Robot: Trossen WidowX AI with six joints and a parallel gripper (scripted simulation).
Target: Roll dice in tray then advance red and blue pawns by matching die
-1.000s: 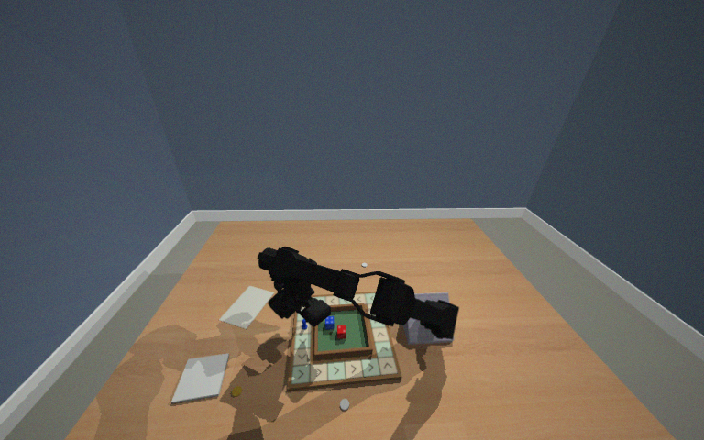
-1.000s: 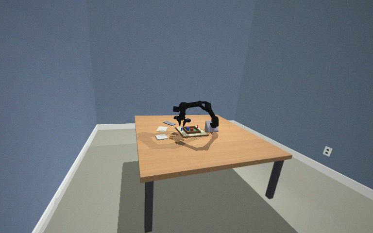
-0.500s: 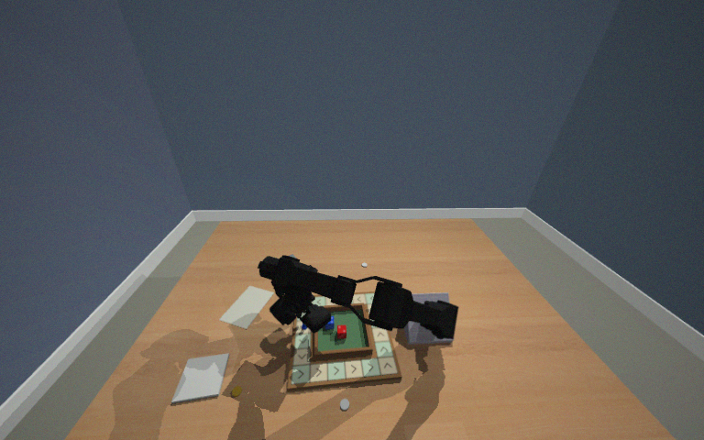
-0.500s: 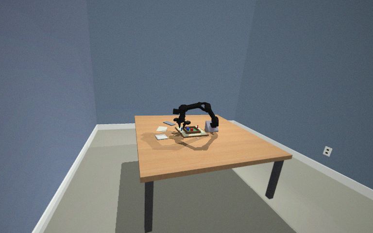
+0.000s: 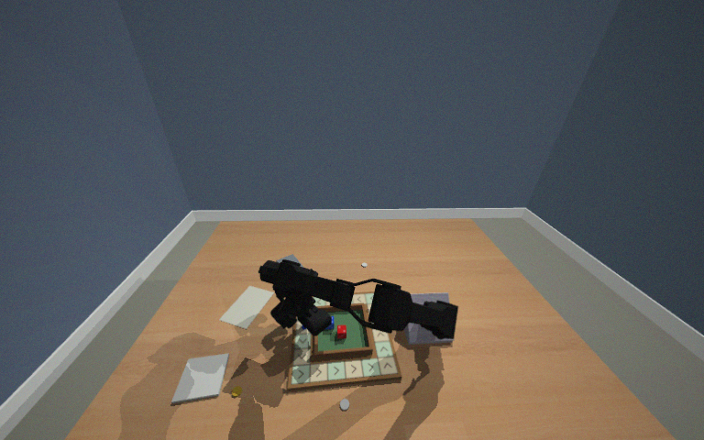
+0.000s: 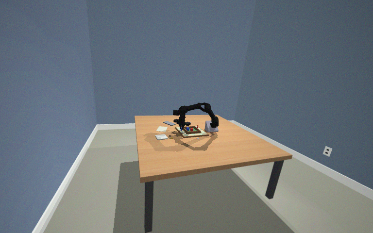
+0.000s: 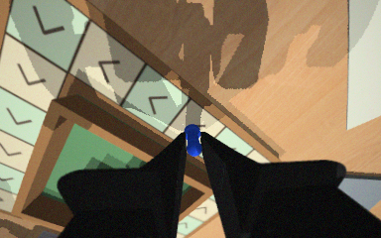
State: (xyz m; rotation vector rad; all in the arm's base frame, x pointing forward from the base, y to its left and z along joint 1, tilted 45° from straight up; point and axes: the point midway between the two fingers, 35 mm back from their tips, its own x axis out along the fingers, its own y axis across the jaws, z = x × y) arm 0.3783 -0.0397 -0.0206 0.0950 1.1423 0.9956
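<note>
My gripper tip is 11 cm past the green tray, 3 cm to the right of it and 1 cm above it. From my gripper tip the other things lie so: red pawn: 22 cm behind, 4 cm to the right, 1 cm above; yellow token: 16 cm ahead, 15 cm to the left, 2 cm below; blue pawn: 1 cm above.
</note>
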